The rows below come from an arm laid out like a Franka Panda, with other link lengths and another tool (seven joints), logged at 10 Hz.
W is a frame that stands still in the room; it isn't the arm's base.
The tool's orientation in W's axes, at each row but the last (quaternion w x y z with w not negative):
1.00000 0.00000 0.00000 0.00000
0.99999 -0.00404 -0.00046 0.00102
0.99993 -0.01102 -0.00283 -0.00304
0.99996 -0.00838 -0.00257 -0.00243
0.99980 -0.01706 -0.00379 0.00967
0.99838 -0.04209 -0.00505 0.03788
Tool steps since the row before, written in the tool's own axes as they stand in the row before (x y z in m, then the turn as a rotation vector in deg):
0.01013 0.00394 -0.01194 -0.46 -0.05 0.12
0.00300 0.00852 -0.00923 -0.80 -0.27 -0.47
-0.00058 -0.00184 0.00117 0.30 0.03 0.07
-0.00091 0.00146 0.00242 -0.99 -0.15 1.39
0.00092 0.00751 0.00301 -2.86 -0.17 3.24
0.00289 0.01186 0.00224 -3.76 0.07 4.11
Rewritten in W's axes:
0.01013 0.00394 -0.01194 -0.46 -0.05 0.12
0.00299 0.00845 -0.00930 -0.80 -0.28 -0.47
-0.00060 -0.00181 0.00121 0.30 0.03 0.07
-0.00092 0.00150 0.00239 -1.00 -0.12 1.39
0.00075 0.00762 0.00276 -2.88 -0.12 3.22
0.00196 0.01219 0.00125 -3.81 0.13 4.06

